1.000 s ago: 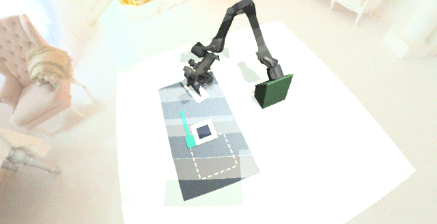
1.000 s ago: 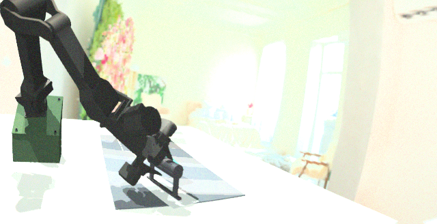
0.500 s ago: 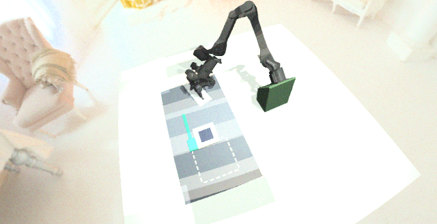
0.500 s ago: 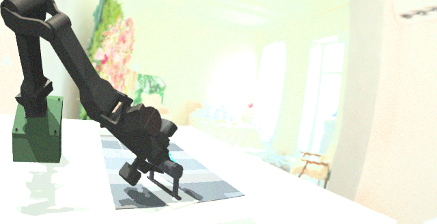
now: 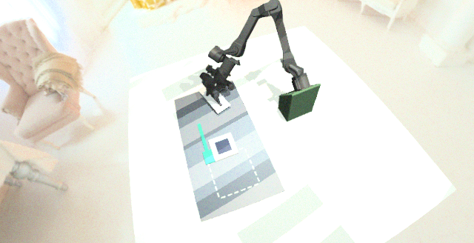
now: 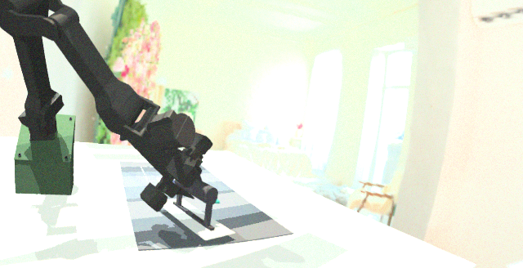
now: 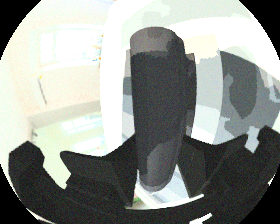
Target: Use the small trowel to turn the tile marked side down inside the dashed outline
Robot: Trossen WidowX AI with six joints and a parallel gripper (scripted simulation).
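Right now my gripper tip is 4 cm short of the grey mat, 19 cm to the right of it and 9 cm above it. Also, from my gripper tip: teal l-shaped strip: 11 cm ahead, 21 cm to the left, 6 cm below; tile: 4 cm ahead, 24 cm to the left, 6 cm below; trowel: 3 cm behind, 1 cm below.
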